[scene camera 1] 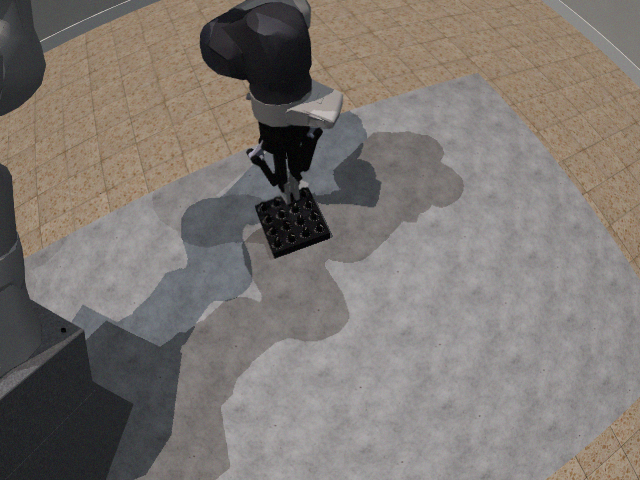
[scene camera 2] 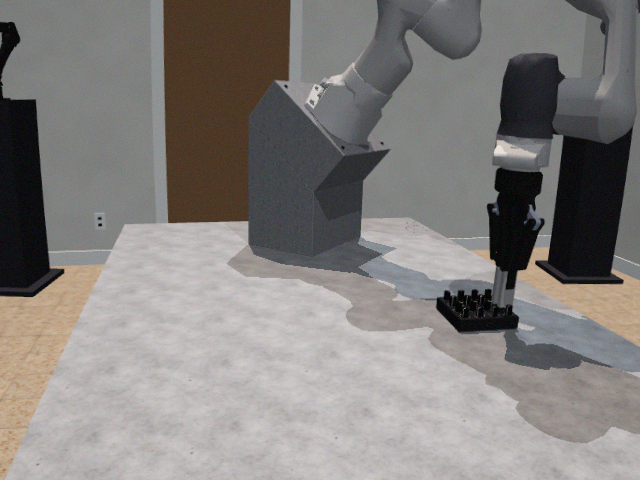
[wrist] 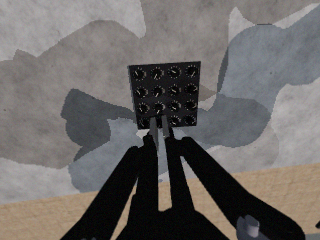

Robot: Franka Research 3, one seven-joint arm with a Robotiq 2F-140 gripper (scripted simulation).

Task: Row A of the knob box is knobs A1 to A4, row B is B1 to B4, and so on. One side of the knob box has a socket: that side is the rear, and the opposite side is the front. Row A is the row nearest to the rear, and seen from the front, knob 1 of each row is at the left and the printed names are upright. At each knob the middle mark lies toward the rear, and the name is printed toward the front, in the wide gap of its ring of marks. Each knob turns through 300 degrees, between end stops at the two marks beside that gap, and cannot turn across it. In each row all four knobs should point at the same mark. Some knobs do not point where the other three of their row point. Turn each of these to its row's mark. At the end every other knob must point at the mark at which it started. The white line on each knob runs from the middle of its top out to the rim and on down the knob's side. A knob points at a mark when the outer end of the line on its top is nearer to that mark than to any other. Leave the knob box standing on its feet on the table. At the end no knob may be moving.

Path:
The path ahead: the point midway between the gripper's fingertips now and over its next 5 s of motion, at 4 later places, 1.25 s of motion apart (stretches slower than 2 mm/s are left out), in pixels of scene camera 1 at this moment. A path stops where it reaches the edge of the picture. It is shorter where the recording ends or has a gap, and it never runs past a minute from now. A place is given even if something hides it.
My gripper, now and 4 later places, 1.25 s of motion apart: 290,196; 288,188; 285,203; 279,217; 274,228

